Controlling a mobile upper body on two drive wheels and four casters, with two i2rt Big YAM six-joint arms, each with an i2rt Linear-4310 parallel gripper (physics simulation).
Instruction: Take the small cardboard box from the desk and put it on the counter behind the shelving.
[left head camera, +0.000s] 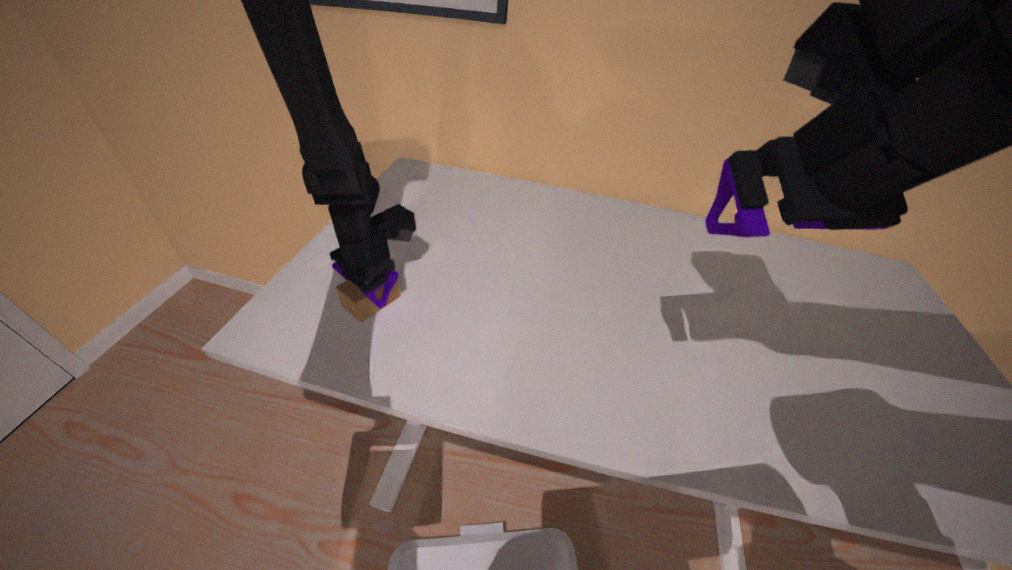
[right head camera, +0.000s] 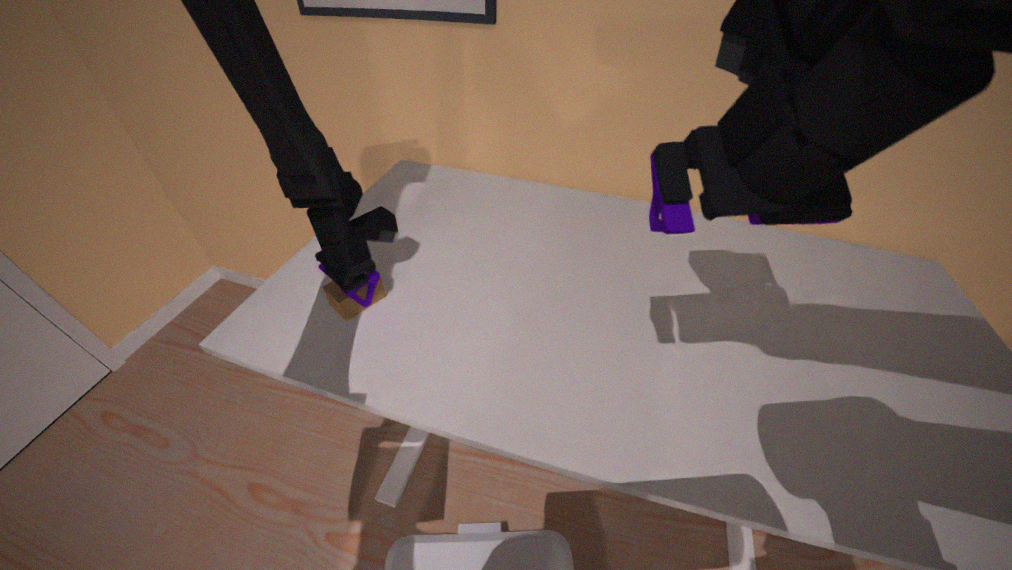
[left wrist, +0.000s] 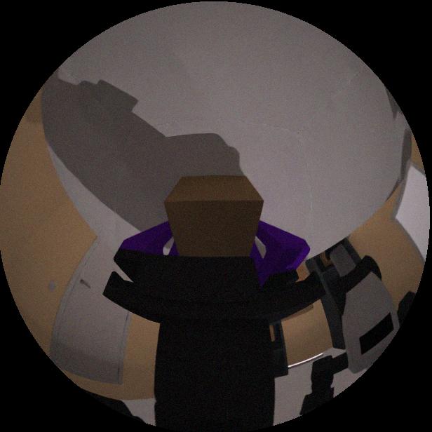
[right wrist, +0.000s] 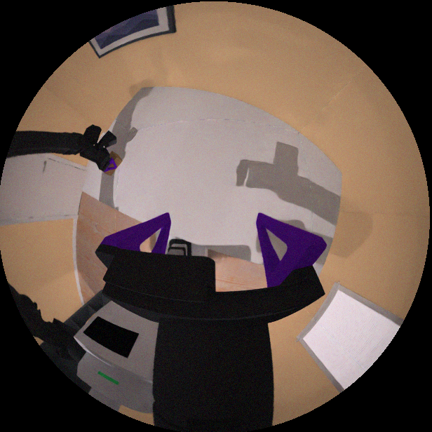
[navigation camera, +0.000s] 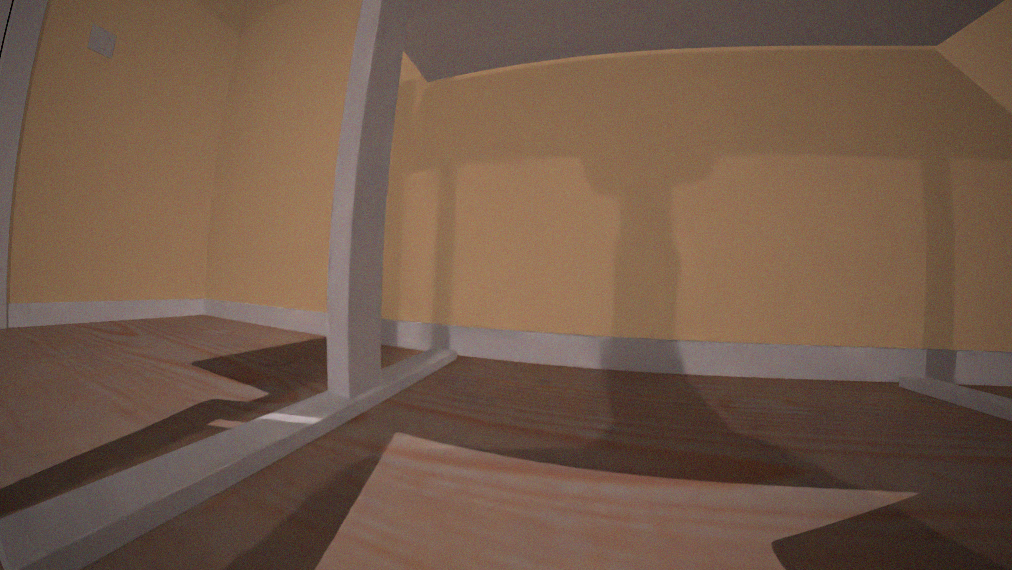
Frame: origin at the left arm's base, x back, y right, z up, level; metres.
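Where they show: left gripper, fingertip midpoint: (left head camera: 372, 297) (right head camera: 358, 297); right gripper, fingertip midpoint: (left head camera: 751, 224) (right head camera: 701, 220).
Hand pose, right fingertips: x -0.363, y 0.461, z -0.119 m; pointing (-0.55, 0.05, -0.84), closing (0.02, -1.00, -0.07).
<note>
After its pixels a point has its place.
The small brown cardboard box (left head camera: 359, 308) @(y 0.000, x -0.539, z -0.424 m) (right head camera: 342, 305) @(y 0.000, x -0.540, z -0.419 m) (left wrist: 214, 220) (right wrist: 118, 160) is at the left end of the white desk (left head camera: 531, 318) @(y 0.308, x -0.538, z -0.460 m) (right head camera: 509, 304) @(y 0.303, x -0.574, z -0.460 m) (left wrist: 300, 75) (right wrist: 190, 165). My left gripper (left head camera: 362, 288) @(y 0.008, x -0.591, z -0.452 m) (right head camera: 345, 287) @(y 0.008, x -0.591, z -0.452 m) (left wrist: 214, 217) (right wrist: 113, 163) is shut on the box, one purple finger against each side. Whether the box's underside touches the desk is hard to tell. My right gripper (left head camera: 782, 228) (right head camera: 729, 225) @(y 0.461, x -0.363, z -0.119 m) (right wrist: 213, 217) is open and empty, above the back part of the desk. The counter cannot be made out in these views.
A white chair (left head camera: 495, 555) (right head camera: 488, 553) @(y 0.251, x -0.267, z -1.150 m) stands at the desk's near side. The desk's white leg (navigation camera: 357, 212) @(y 0.008, x -0.761, z -1.080 m) is close ahead in the navigation view. A wall runs behind the desk. A dark frame (left wrist: 336, 325) shows beside the robot body in the left wrist view.
</note>
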